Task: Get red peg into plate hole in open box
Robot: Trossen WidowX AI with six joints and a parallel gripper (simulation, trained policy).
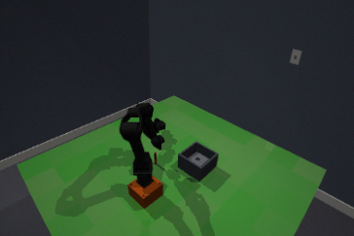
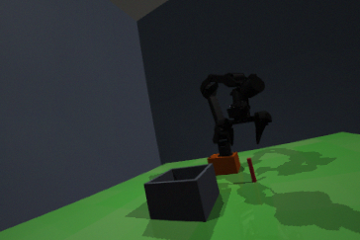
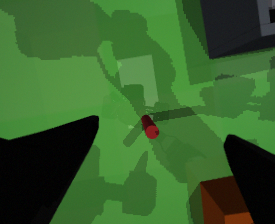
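The red peg is 10 mm behind my gripper tip and 90 mm below it. Round my gripper tip: dark box (130 mm ahead, 190 mm to the right, 100 mm below); grey plate (130 mm ahead, 190 mm to the right, 80 mm below).
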